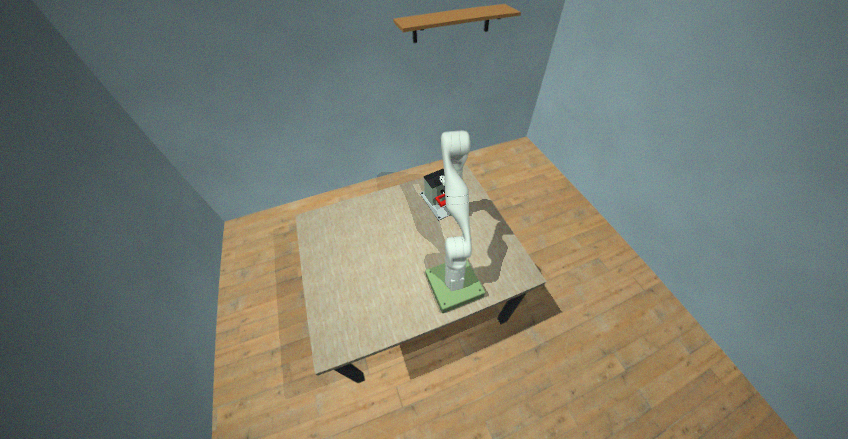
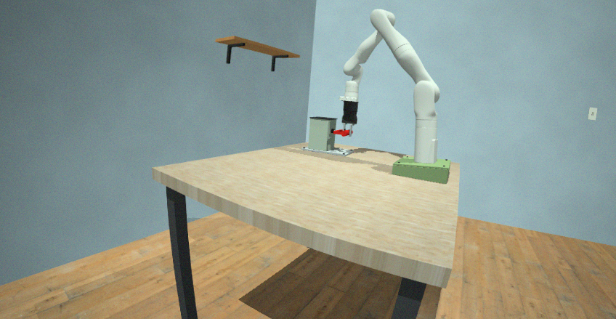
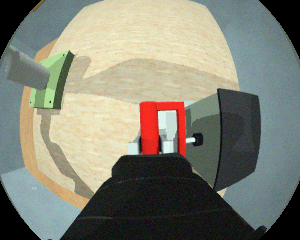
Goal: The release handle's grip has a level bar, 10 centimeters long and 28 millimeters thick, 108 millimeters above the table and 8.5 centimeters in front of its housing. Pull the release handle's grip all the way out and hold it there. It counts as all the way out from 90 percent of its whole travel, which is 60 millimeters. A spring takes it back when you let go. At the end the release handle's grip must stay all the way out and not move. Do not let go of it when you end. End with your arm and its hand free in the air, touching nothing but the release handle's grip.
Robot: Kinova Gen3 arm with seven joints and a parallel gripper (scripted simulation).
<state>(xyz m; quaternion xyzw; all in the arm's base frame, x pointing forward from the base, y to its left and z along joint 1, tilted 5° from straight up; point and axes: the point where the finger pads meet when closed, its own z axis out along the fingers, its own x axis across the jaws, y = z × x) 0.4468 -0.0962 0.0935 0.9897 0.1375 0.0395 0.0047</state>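
Now: hand 100 mm above the base plate, 90 mm short of it and 30 mm to the right of it.
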